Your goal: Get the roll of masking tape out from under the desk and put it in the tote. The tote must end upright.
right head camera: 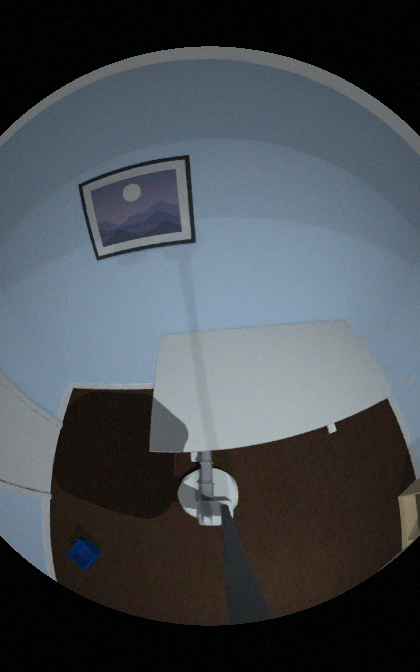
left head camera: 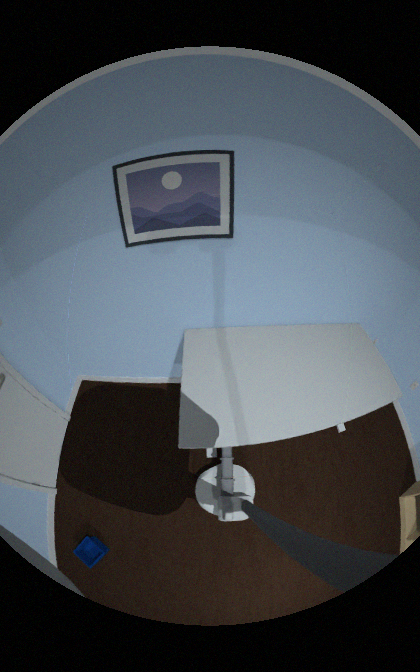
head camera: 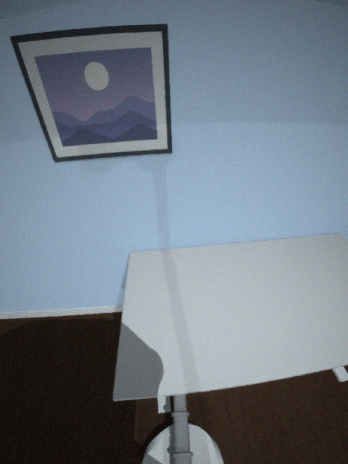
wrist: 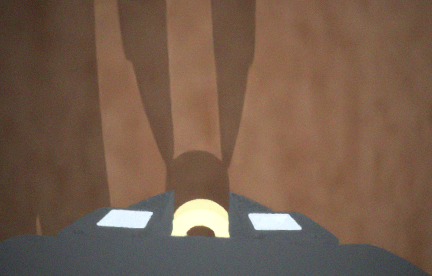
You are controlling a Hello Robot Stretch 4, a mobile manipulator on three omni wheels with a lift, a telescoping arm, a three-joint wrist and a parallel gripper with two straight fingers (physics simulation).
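Frame: origin at the robot's base, x down, y ahead, z right, level; centimetres.
Seen in the pictures: gripper, fingertip midpoint: (wrist: 201,209).
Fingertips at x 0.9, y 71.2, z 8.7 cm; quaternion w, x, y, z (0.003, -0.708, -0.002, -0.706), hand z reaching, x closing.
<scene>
Offsets run from my fingertips to a thing's top centre. Level surfaces: height alone.
The roll of masking tape {dx -0.5, dy -2.1, dz +0.0 cm} (wrist: 200,216) is pale yellow and shows at the bottom middle of the wrist view, its lower part hidden by the gripper body. My gripper (wrist: 201,209) is shut on the roll, with one dark finger against each side of it. The gripper and roll do not show in the head views, where the desk hides them. The white desk {dx -70.2 cm} (head camera: 240,310) (left head camera: 290,380) (right head camera: 270,385) has my arm (head camera: 180,425) (left head camera: 226,462) (right head camera: 205,470) reaching under its front edge near the left corner. The blue tote {dx -10.2, dy -155.6, dz -112.3 cm} (left head camera: 91,551) (right head camera: 84,553) stands upright on the floor at the lower left.
A white desk foot (head camera: 341,373) (left head camera: 341,427) (right head camera: 331,428) shows under the front edge to the right. A tan box-like piece of furniture (left head camera: 407,505) (right head camera: 407,507) stands at the far right. A framed picture (head camera: 169,90) hangs on the blue wall behind the desk.
</scene>
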